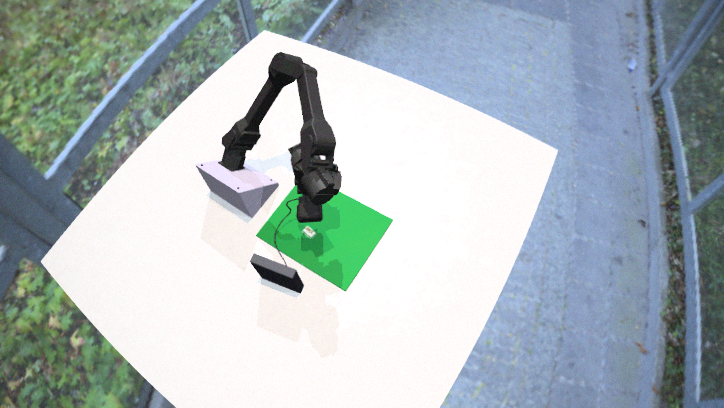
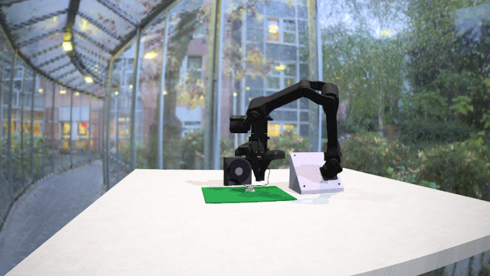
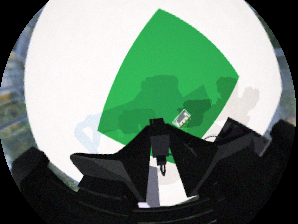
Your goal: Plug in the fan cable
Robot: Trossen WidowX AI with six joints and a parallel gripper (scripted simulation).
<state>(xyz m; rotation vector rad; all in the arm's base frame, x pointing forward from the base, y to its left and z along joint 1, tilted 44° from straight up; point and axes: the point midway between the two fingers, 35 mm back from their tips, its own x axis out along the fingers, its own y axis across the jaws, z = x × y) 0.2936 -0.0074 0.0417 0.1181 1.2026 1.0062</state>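
My gripper tip is now 40 mm short of the green board, 20 mm to the left of it and 80 mm above it. From my gripper tip the other things lie so: black fan (30 mm ahead, 200 mm to the right); then black plug (10 mm behind, 10 mm above).
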